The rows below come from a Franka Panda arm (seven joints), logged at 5 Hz.
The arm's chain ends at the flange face. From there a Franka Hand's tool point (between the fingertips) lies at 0.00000 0.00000 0.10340 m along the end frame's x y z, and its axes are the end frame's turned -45 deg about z.
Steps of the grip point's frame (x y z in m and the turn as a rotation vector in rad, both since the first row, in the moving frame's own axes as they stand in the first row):
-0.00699, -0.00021, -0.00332, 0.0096, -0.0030, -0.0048
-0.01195, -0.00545, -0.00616, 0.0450, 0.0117, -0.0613
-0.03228, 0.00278, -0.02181, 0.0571, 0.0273, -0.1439
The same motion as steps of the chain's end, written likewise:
-0.00417, 0.00527, -0.00331, 0.0047, -0.0089, -0.0048
-0.00974, 0.00866, -0.00605, 0.0401, -0.0235, -0.0613
-0.01825, 0.03078, -0.02160, 0.0597, -0.0211, -0.1439

